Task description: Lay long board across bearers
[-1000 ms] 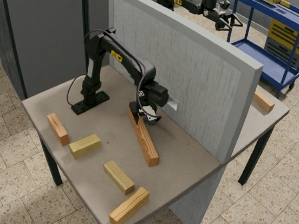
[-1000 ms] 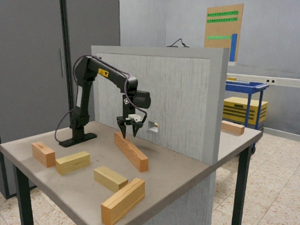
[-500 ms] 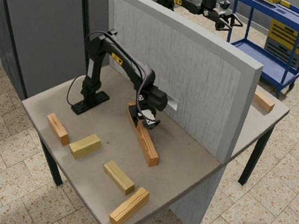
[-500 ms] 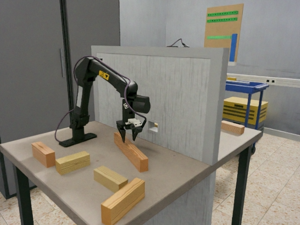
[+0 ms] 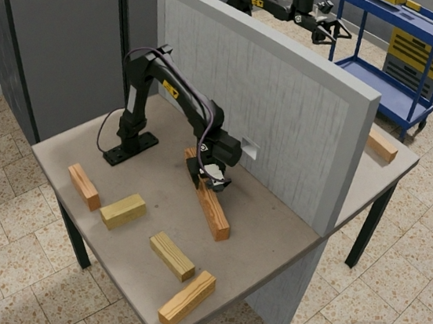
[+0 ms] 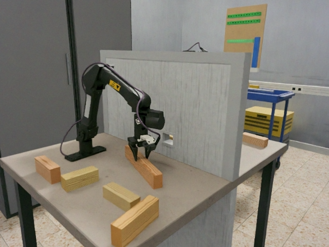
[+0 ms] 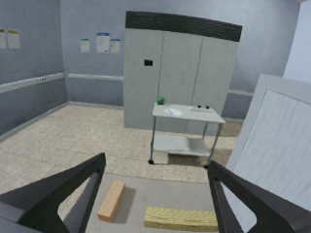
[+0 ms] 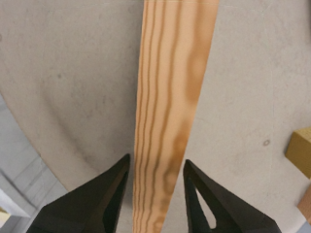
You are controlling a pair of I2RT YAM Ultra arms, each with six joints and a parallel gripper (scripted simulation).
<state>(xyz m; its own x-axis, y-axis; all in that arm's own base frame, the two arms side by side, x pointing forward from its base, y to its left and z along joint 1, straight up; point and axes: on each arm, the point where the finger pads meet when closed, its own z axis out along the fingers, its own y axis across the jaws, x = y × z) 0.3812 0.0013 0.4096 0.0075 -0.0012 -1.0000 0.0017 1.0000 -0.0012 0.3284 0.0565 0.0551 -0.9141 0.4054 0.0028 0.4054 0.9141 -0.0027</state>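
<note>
My right hand is 30 mm above the long board. The rest, counted from my right hand: yellow bearer: 190 mm ahead, 430 mm to the left, 30 mm below.
</note>
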